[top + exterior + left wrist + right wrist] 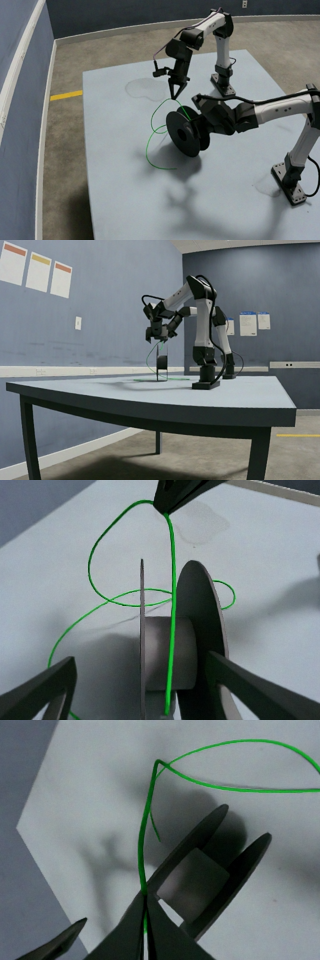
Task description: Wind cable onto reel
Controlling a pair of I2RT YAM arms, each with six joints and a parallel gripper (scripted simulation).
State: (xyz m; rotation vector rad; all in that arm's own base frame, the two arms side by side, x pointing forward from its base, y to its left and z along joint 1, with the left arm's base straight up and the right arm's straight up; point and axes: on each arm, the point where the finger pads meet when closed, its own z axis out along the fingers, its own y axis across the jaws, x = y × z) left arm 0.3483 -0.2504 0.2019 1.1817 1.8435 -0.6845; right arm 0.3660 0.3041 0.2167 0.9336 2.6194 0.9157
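Observation:
My right hand is 4 cm past the black reel, 7 cm to the right of it and 13 cm above it.
Right now the black reel is 6 cm to the right of my left hand and 11 cm below it.

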